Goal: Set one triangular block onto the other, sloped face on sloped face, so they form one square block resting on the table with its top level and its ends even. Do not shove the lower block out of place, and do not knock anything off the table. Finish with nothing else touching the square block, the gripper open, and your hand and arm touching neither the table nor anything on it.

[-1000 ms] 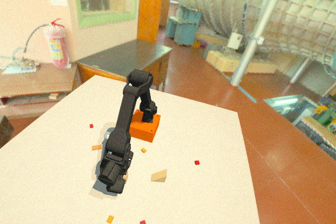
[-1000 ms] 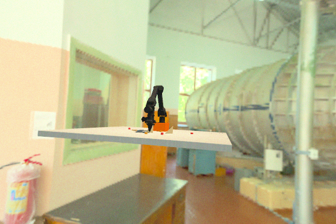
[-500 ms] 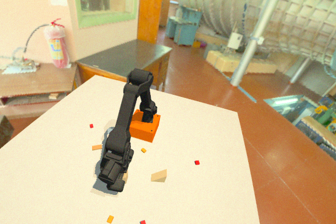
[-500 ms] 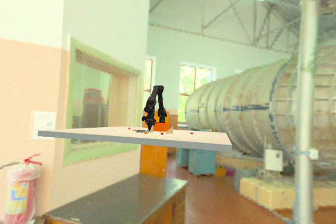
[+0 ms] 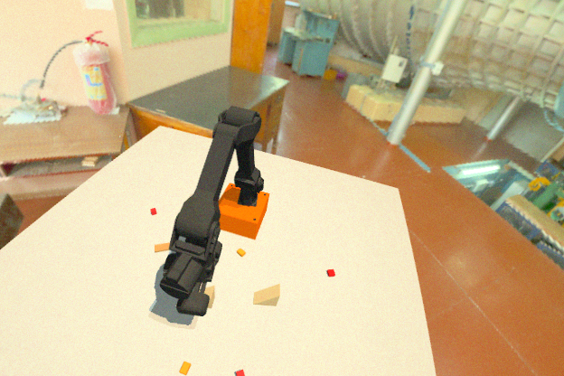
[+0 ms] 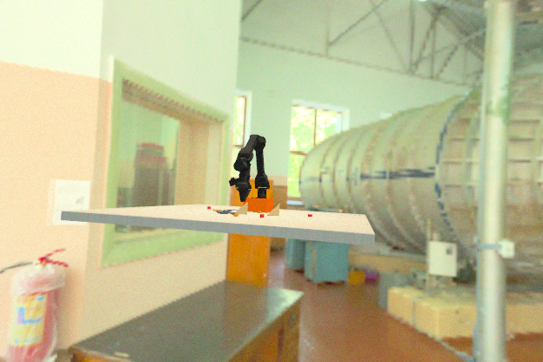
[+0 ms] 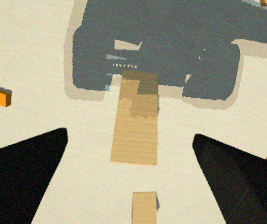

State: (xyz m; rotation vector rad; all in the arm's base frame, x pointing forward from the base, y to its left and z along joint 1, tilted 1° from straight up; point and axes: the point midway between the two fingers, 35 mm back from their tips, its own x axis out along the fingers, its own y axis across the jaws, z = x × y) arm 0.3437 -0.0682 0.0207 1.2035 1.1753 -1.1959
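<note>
The tan triangular block is 10 mm to the left of my gripper tip and 50 mm below it.
</note>
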